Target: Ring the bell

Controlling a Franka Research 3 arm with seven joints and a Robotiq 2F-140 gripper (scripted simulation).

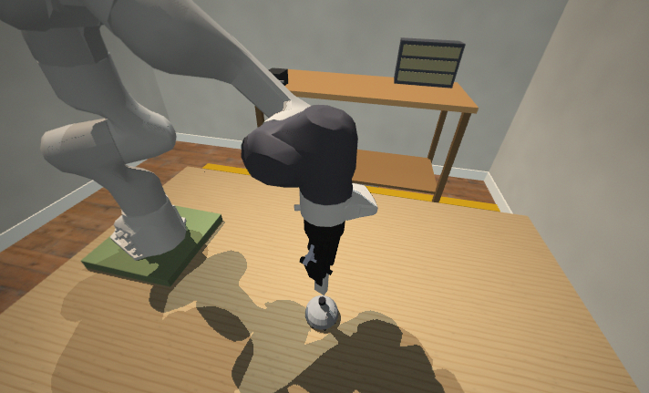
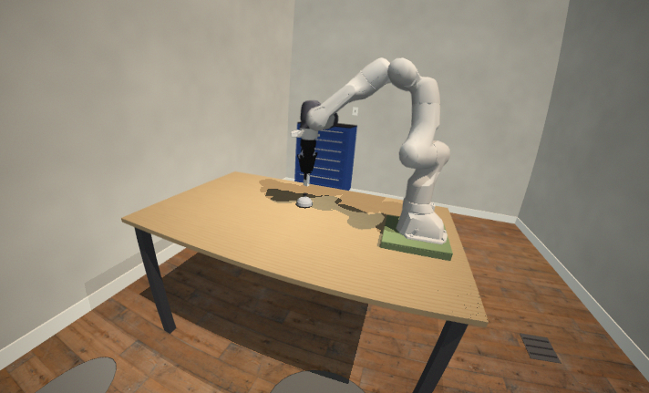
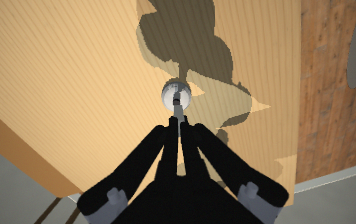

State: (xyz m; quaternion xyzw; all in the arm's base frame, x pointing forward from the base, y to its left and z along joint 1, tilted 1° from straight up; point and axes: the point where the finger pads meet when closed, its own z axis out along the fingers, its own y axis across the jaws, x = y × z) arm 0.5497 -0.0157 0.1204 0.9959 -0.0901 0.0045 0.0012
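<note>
Now: hand 9 cm above the dark button. From my hand the other things lie so: dome bell: 10 cm below.
</note>
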